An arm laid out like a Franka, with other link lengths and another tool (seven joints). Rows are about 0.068 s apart.
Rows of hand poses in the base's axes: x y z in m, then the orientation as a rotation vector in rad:
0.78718, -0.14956, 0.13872, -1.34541, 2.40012, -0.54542
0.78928, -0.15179, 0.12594, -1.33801, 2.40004, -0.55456
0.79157, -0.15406, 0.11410, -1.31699, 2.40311, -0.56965
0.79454, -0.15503, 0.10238, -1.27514, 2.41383, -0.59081
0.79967, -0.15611, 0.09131, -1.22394, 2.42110, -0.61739
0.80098, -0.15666, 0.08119, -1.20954, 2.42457, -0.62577
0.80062, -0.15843, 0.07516, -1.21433, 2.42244, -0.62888
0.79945, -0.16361, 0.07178, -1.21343, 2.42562, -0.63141
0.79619, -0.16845, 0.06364, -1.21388, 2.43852, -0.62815
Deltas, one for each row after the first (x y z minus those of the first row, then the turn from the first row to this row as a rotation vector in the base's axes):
0.00210, -0.00223, -0.01278, -0.00379, -0.00542, -0.00513
0.00439, -0.00450, -0.02462, -0.00805, -0.01617, -0.01968
0.00736, -0.00547, -0.03634, -0.01182, -0.03199, -0.04970
0.01249, -0.00655, -0.04741, -0.01608, -0.05526, -0.08415
0.01380, -0.00710, -0.05753, -0.01833, -0.06068, -0.09470
0.01344, -0.00887, -0.06356, -0.02143, -0.06061, -0.09163
0.01227, -0.01405, -0.06694, -0.02362, -0.05895, -0.09396
0.00901, -0.01889, -0.07508, -0.02442, -0.04807, -0.09917

